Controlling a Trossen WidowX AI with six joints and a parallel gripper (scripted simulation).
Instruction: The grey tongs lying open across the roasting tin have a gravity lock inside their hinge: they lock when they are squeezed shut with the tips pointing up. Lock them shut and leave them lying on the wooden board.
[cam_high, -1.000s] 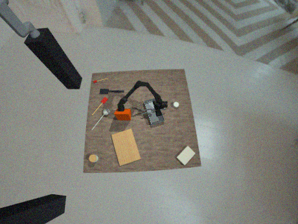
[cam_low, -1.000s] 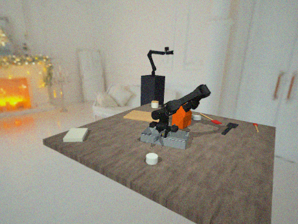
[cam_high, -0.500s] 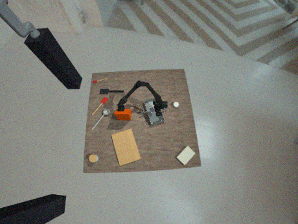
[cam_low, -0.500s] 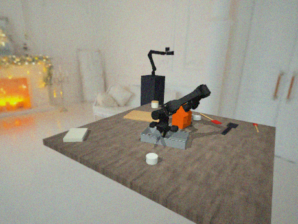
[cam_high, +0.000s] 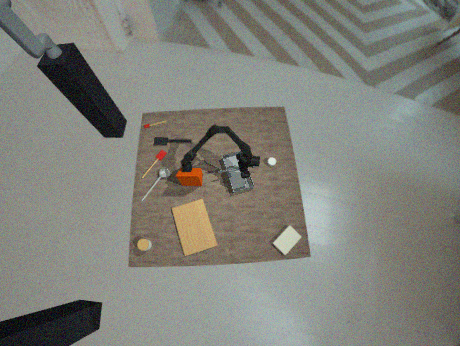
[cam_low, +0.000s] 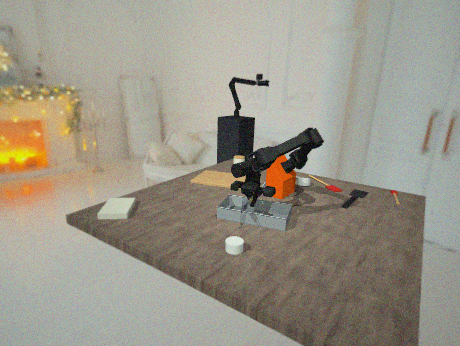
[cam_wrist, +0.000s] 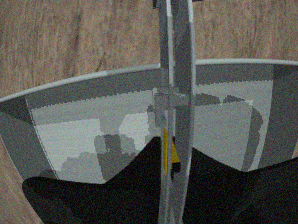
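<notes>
Now: the grey roasting tin 30 mm behind my gripper tip and 30 mm below it. From my gripper tip the other things lie so: cream block: 330 mm ahead, 510 mm to the right, 50 mm below; wooden board: 340 mm behind, 430 mm to the right, 50 mm below; white puck: 240 mm ahead, 90 mm to the left, 40 mm below.
</notes>
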